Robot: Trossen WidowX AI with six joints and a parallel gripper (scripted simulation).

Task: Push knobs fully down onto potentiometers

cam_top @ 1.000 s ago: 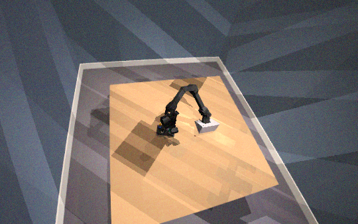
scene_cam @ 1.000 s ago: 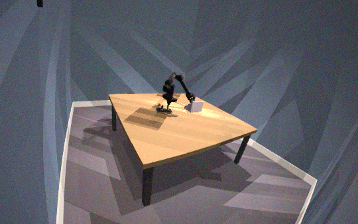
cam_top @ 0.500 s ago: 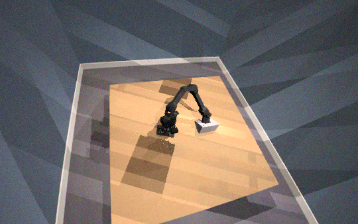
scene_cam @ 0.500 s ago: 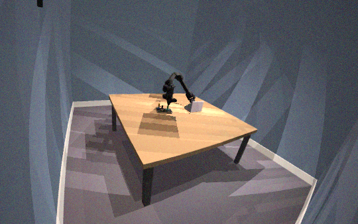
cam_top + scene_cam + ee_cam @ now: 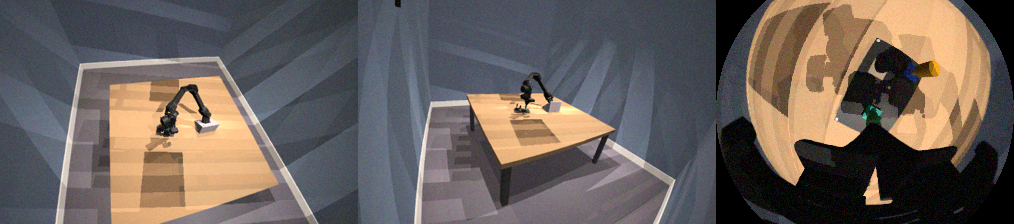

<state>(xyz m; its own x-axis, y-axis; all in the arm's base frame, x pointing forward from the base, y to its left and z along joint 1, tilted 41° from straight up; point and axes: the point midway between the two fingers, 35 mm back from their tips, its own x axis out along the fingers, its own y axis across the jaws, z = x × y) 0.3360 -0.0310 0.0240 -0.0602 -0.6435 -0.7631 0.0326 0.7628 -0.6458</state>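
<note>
Right now the green knob is 1 cm below my gripper tip.
</note>
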